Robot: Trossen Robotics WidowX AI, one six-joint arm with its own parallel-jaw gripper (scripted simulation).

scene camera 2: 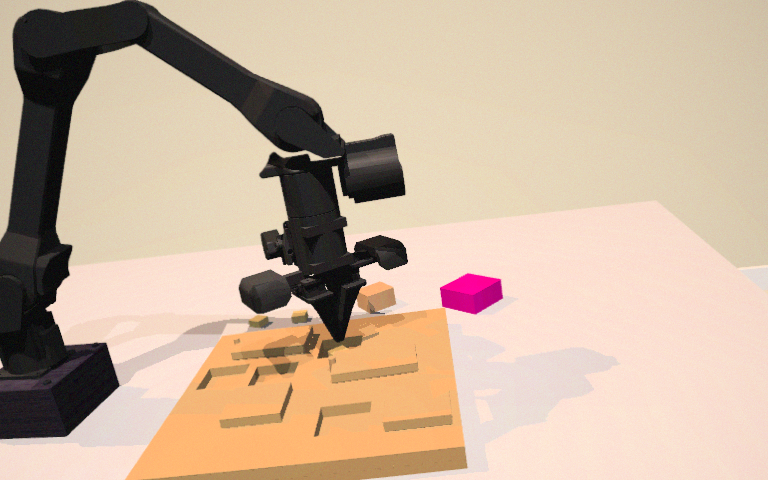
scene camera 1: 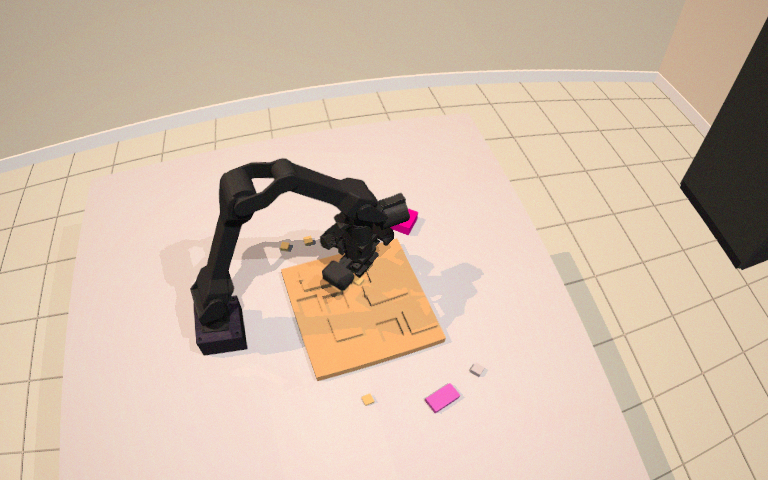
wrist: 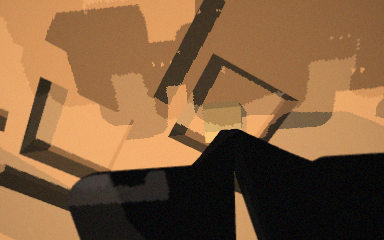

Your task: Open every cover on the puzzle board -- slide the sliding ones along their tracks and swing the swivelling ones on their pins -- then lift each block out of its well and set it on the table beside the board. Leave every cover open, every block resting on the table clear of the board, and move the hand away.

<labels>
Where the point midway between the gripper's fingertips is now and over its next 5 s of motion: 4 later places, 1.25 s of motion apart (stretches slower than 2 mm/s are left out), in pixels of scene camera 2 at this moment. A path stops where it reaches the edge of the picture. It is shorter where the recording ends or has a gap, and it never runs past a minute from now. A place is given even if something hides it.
My gripper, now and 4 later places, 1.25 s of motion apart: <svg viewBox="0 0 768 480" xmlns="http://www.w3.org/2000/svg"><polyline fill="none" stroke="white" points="339,340 339,348 351,340 347,339 340,344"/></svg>
</labels>
